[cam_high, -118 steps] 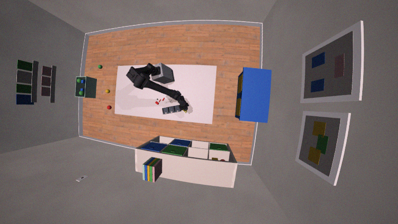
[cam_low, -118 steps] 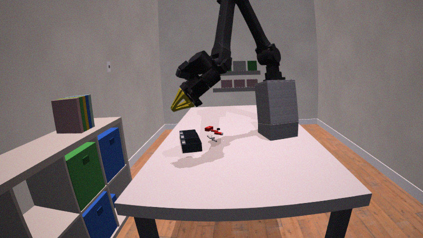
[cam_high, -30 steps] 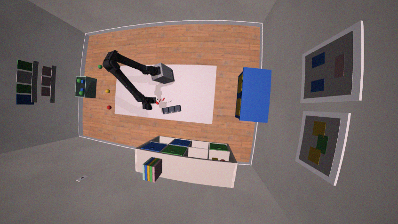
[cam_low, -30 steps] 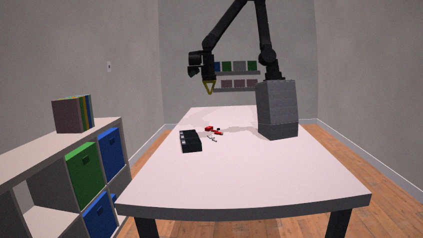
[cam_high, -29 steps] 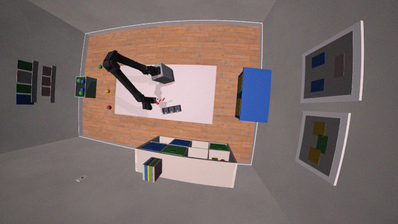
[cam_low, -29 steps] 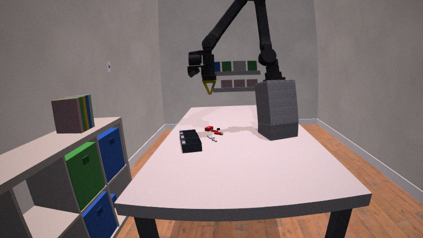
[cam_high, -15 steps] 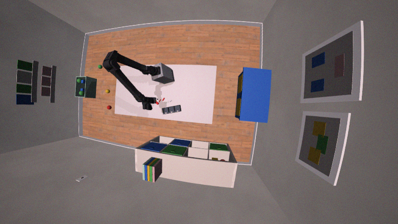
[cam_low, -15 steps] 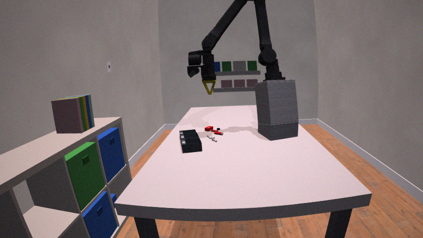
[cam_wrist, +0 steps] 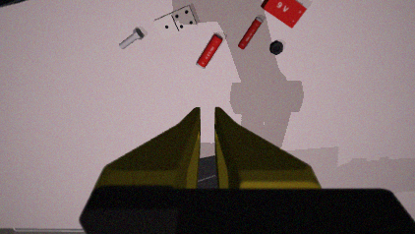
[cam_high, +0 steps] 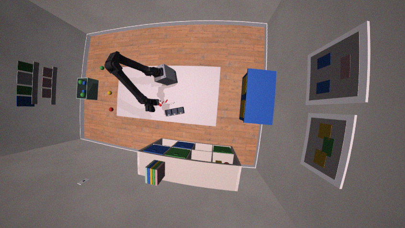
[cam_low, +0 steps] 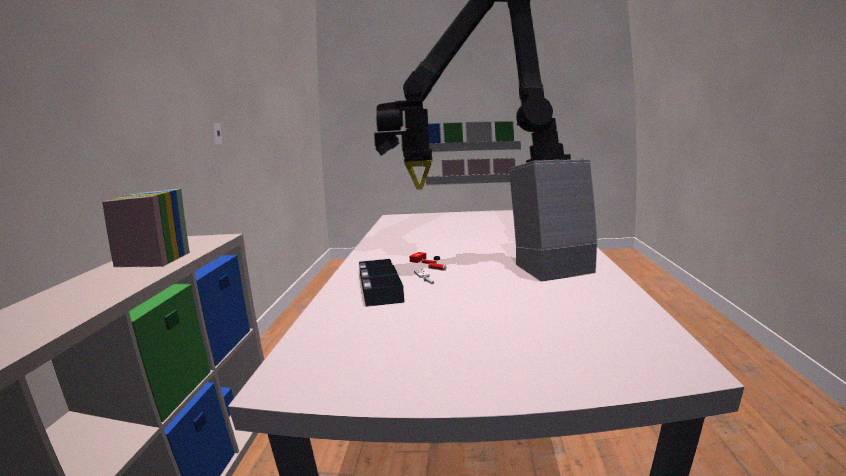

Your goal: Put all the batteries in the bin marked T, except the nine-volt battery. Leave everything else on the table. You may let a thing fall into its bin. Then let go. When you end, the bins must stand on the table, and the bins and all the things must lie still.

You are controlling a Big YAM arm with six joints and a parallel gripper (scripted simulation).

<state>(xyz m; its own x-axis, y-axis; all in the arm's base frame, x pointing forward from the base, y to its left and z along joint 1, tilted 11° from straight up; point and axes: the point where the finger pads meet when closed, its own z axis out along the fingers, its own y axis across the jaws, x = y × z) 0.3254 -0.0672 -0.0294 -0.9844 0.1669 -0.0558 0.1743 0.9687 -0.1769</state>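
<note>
My hand is 120 mm short of the three-compartment bin, 110 mm to the right of it and 200 mm above it. From my hand the other things lie so: red nine-volt battery (100 mm to the right, 210 mm below); then grey bolt (100 mm to the left, 210 mm below); then white domino (10 mm ahead, 40 mm to the left, 210 mm below).
</note>
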